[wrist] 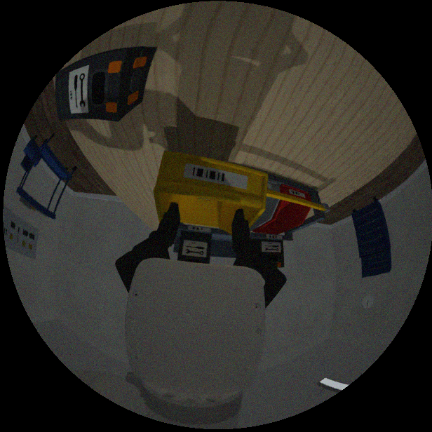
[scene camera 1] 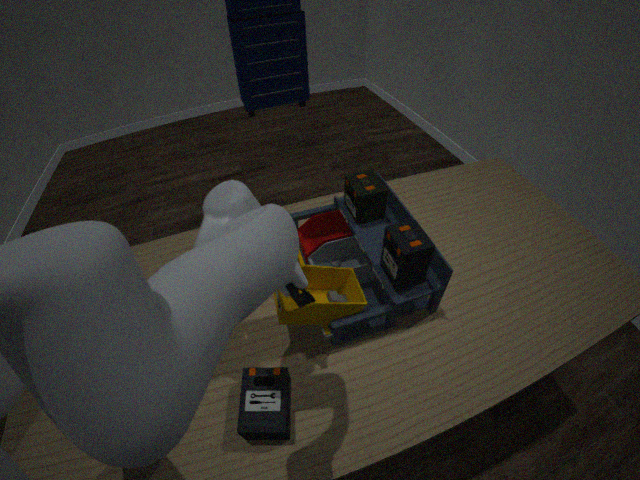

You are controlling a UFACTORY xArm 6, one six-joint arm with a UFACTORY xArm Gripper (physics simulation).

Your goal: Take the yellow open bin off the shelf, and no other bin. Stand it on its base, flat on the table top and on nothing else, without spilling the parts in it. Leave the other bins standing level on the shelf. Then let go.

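Places are measured from the arm's base along level axes (x left, y back, z up), in millimetres.
Pixels of known places: gripper, fingertip midpoint: (scene camera 1: 302,290).
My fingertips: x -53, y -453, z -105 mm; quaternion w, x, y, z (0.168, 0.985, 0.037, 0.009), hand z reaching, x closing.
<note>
Ahead of a thing's pixels: the offset from my fingertips to its top centre. "spot": to the spot under its first point. Level surfaces: height alone.
The yellow open bin @(dx -5, dy -33, dz +23 mm) (scene camera 1: 320,313) (wrist: 225,188) is in the air in front of the shelf @(spot: dx -65, dy -112, dz -117 mm) (scene camera 1: 361,327), off it and above the table top @(dz -133 mm) (scene camera 1: 496,248) (wrist: 350,75), looking about level. Grey parts show inside it in the scene view. My gripper (scene camera 1: 302,295) (wrist: 206,213) has its black fingers set wide apart inside the bin, near its side walls, and holds it; the arm partly hides this in the scene view. The red bin @(dx +219, dy -143, dz -52 mm) (scene camera 1: 328,226) (wrist: 287,215) and the grey bin @(dx +108, dy -141, dz -52 mm) (scene camera 1: 336,253) (wrist: 271,205) stand side by side on the shelf.
Two dark boxes @(dx +217, dy -241, dz +66 mm) (scene camera 1: 364,205) @(spot: dx -55, dy -200, dz +61 mm) (scene camera 1: 405,263) stand on the shelf's upper level. A yellow bar (wrist: 300,201) runs along the shelf front. A black tool case @(dx -168, dy +137, dz -68 mm) (scene camera 1: 263,421) (wrist: 100,89) stands on the table, nearer the scene camera than the bin.
</note>
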